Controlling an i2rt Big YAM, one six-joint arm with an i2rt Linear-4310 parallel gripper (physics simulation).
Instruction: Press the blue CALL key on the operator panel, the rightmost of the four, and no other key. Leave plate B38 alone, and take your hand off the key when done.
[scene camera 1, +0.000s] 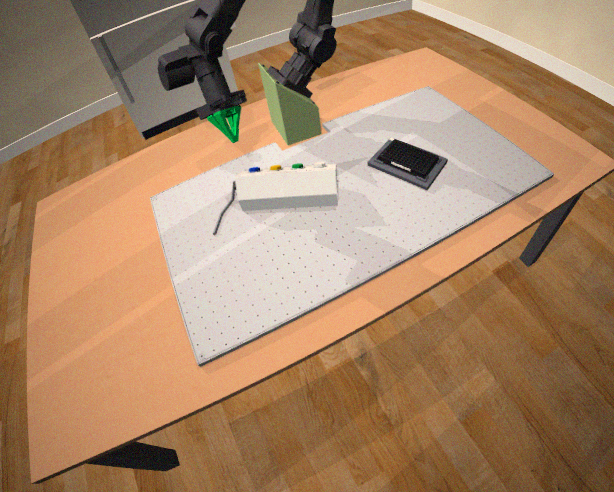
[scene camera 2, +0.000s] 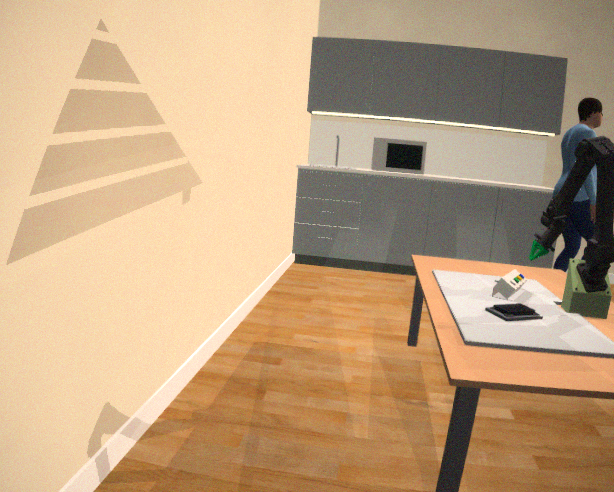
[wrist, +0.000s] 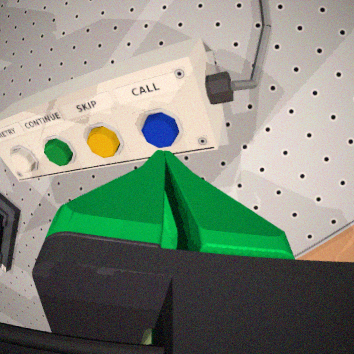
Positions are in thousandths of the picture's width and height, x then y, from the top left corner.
Labels:
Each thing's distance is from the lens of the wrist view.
my gripper (wrist: 453, 459): 12 cm
blue CALL key (wrist: 451, 366): 19 cm
yellow SKIP key (wrist: 290, 400): 22 cm

